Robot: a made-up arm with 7 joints.
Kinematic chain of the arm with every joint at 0, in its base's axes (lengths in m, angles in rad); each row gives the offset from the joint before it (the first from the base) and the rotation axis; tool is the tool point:
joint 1: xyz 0 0 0.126 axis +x
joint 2: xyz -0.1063 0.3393 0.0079 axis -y
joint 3: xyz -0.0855 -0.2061 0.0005 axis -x
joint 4: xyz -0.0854 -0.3 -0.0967 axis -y
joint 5: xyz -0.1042 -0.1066 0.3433 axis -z
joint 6: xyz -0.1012 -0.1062 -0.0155 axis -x
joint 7: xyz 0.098 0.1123 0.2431 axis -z
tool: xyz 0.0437 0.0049 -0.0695
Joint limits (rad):
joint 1: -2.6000..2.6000
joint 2: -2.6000..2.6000
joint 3: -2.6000..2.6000
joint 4: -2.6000..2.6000
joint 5: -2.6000..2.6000
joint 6: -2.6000..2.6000
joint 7: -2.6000..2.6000
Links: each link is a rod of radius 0.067 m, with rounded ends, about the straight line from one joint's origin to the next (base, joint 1, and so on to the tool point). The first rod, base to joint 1, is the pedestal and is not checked.
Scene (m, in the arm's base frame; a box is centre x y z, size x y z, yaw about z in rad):
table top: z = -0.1
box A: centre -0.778 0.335 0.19 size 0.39 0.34 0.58 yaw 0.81
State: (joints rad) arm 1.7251 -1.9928 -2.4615 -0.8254 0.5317 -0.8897 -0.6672
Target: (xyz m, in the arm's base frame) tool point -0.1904 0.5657 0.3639
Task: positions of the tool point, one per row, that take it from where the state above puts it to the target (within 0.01 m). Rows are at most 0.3 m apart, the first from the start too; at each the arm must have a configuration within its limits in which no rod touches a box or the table.
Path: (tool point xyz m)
1: -0.7414 -0.0150 0.5302
2: -0.6266 0.0982 0.6934
3: -0.4349 0.0925 0.8528
4: -0.2136 -0.0373 0.9503
5: -0.2072 0.2250 0.8746
6: -0.2001 0.4181 0.7229
7: -0.1936 0.5284 0.5398
8: -0.1904 0.5657 0.3639

